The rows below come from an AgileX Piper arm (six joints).
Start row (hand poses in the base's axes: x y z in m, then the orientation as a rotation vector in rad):
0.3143 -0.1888 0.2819 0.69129 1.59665 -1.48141
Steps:
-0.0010 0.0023 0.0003 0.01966 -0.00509 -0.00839
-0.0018 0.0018 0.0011 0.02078 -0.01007 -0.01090
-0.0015 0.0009 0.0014 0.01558 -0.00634 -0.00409
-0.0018 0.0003 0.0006 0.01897 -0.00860 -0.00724
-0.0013 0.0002 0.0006 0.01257 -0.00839 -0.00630
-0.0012 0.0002 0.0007 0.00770 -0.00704 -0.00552
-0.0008 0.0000 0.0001 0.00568 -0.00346 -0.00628
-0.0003 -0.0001 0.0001 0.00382 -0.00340 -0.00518
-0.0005 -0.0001 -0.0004 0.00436 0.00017 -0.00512
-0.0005 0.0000 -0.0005 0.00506 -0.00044 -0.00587
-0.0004 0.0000 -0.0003 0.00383 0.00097 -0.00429
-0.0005 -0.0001 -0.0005 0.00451 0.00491 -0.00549
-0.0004 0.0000 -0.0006 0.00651 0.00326 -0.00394
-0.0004 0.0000 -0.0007 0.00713 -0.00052 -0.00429
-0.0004 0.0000 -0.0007 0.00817 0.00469 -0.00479
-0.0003 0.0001 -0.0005 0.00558 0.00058 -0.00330
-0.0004 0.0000 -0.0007 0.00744 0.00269 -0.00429
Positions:
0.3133 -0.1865 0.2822 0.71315 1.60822 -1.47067
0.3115 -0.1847 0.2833 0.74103 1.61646 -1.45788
0.3100 -0.1838 0.2847 0.75746 1.62407 -1.44596
0.3082 -0.1835 0.2853 0.78004 1.63218 -1.43237
0.3069 -0.1833 0.2859 0.79797 1.63516 -1.42269
0.3057 -0.1831 0.2866 0.81159 1.63519 -1.41671
0.3049 -0.1831 0.2867 0.82266 1.63607 -1.41487
0.3046 -0.1832 0.2868 0.83161 1.63564 -1.41361
0.3041 -0.1833 0.2864 0.83874 1.63835 -1.41415
0.3036 -0.1833 0.2859 0.84733 1.64102 -1.41431
0.3032 -0.1833 0.2856 0.85294 1.64404 -1.41515
0.3027 -0.1834 0.2851 0.85778 1.65032 -1.41884
0.3023 -0.1834 0.2845 0.86326 1.65738 -1.41897
0.3019 -0.1834 0.2838 0.87161 1.66206 -1.41643
0.3015 -0.1834 0.2831 0.87802 1.67138 -1.41685
0.3012 -0.1833 0.2826 0.88393 1.67579 -1.41542
0.3008 -0.1833 0.2819 0.89062 1.68311 -1.41468

